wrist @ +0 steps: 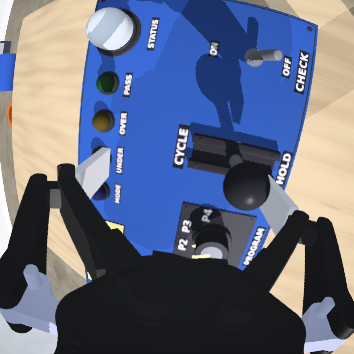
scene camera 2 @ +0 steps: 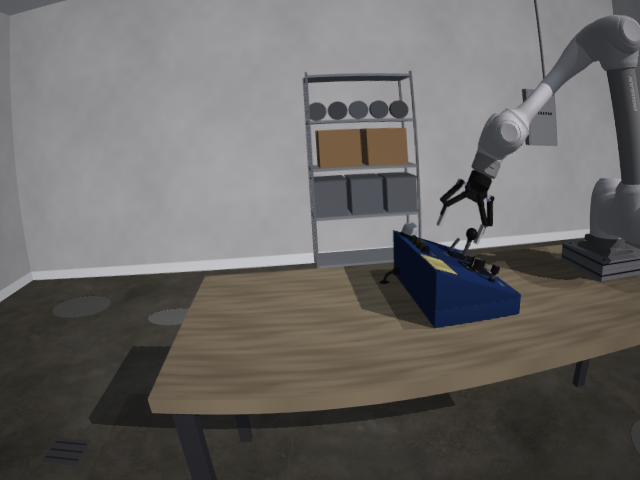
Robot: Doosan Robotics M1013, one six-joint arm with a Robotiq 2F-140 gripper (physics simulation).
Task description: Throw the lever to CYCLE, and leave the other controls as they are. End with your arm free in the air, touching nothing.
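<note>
The black-ball lever [scene camera 2: 471, 234] [wrist: 246, 185] rises from a slot on the blue console [scene camera 2: 465, 304] [wrist: 150, 100]. Its stem meets the slot about midway between the CYCLE label [wrist: 180, 146] and the HOLD label [wrist: 284, 169]. My gripper [scene camera 2: 460, 227] [wrist: 185, 174] is wide open over the panel, with nothing gripped. In the wrist view its right fingertip is against or very near the ball's HOLD side; contact is hard to tell. The left fingertip is above the lamps by UNDER and MODE. The CHECK toggle [wrist: 265, 56] leans towards OFF. The PROGRAM knob [wrist: 212, 245] is partly hidden by the gripper.
The white STATUS dome [wrist: 111, 30], green PASS lamp [wrist: 107, 82] and amber OVER lamp [wrist: 103, 120] line the panel's left side in the wrist view. The console stands on the wooden table [scene camera 2: 268, 341]. A shelf rack [scene camera 2: 311, 180] stands behind the table.
</note>
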